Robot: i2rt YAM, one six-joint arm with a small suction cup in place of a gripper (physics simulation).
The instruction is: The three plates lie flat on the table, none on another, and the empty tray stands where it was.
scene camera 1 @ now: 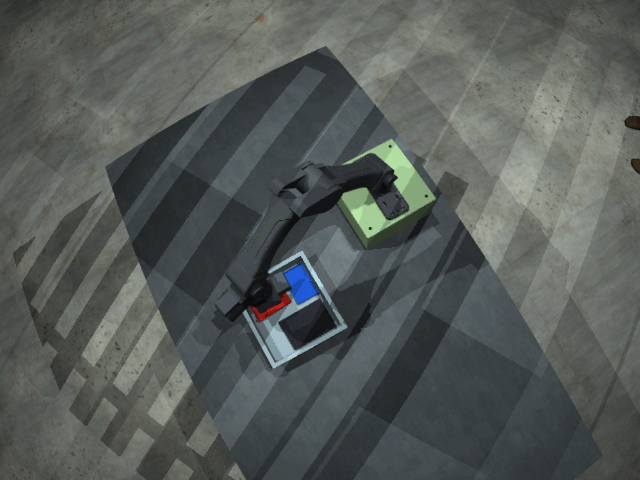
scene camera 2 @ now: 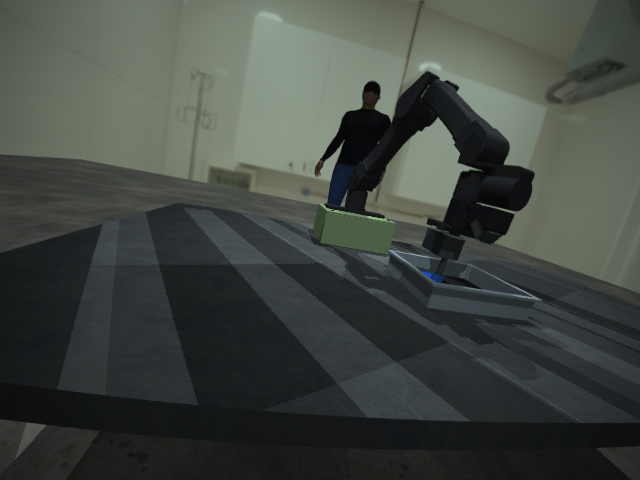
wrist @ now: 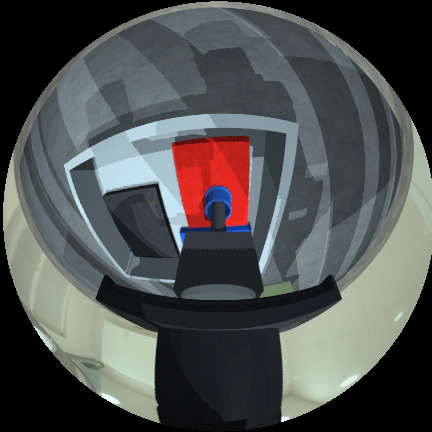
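Seen in the pictures: hand at its tool point: [wrist: 218, 192]; arm's base at its link origin: [scene camera 1: 380, 186] [scene camera 2: 354, 212].
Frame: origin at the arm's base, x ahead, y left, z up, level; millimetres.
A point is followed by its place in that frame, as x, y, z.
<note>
A grey tray [scene camera 1: 310, 348] {378, 286, -53} [scene camera 2: 475, 305] {485, 148, -85} [wrist: 209, 120] {488, 111, -53} stands on the dark striped table and holds all three plates. The red plate [scene camera 1: 270, 310] {426, 136, -87} [wrist: 201, 169] {438, 120, -87} lies flat at its left side. The blue plate [scene camera 1: 301, 283] {315, 110, -89} [wrist: 189, 230] {350, 143, -93} lies beside it, toward the arm's base, and the black plate [scene camera 1: 308, 324] {352, 220, -90} [wrist: 141, 221] {371, 209, -90} lies at the other side. My suction cup [wrist: 217, 207] {406, 103, -95} [scene camera 2: 440, 271] reaches down inside the tray and sits on the red plate near its middle. The arm's wrist hides most of the red plate from above.
The arm's green base block [scene camera 1: 409, 176] {-88, 15, 0} [scene camera 2: 353, 233] {109, -15, -55} [wrist: 275, 289] {110, -57, -83} stands just behind the tray. A person [scene camera 2: 358, 138] stands beyond the table's far edge. The table top stretches wide to the left and front of the tray.
</note>
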